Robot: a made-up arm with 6 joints. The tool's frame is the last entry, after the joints.
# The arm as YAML. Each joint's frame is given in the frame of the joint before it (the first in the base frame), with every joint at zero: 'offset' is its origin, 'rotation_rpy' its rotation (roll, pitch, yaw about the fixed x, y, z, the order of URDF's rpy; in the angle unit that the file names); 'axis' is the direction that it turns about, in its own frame. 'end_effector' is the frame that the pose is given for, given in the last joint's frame.
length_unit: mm
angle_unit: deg
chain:
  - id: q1
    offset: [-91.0, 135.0, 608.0]
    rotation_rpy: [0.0, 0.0, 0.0]
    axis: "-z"
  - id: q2
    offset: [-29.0, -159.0, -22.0]
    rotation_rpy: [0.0, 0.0, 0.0]
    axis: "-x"
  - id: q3
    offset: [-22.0, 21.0, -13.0]
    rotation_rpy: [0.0, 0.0, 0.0]
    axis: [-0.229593, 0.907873, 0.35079]
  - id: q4
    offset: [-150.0, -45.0, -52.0]
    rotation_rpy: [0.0, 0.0, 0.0]
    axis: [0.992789, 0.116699, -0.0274]
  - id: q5
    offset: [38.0, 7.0, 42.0]
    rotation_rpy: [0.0, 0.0, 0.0]
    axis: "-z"
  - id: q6
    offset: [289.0, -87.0, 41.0]
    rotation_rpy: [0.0, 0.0, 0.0]
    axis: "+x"
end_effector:
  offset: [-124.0, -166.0, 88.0]
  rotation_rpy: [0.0, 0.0, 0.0]
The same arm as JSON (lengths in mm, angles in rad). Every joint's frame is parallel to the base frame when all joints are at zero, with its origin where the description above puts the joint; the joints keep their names.
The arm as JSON. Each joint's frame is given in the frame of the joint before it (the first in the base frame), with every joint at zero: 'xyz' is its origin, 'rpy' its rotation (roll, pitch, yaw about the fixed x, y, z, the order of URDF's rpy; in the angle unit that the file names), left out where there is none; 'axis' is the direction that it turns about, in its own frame. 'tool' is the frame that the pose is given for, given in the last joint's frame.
{"units": {"length": "mm", "angle": "rad"}, "joints": [
  {"name": "q1", "type": "revolute", "origin": {"xyz": [-91.0, 135.0, 608.0]}, "axis": "-z"},
  {"name": "q2", "type": "revolute", "origin": {"xyz": [-29.0, -159.0, -22.0]}, "axis": "-x"},
  {"name": "q3", "type": "revolute", "origin": {"xyz": [-22.0, 21.0, -13.0]}, "axis": [-0.229593, 0.907873, 0.35079]},
  {"name": "q4", "type": "revolute", "origin": {"xyz": [-150.0, -45.0, -52.0]}, "axis": [0.992789, 0.116699, -0.0274]},
  {"name": "q5", "type": "revolute", "origin": {"xyz": [38.0, 7.0, 42.0]}, "axis": "-z"},
  {"name": "q6", "type": "revolute", "origin": {"xyz": [289.0, -87.0, 41.0]}, "axis": "+x"}
], "tool": {"origin": {"xyz": [-124.0, -166.0, 88.0]}}}

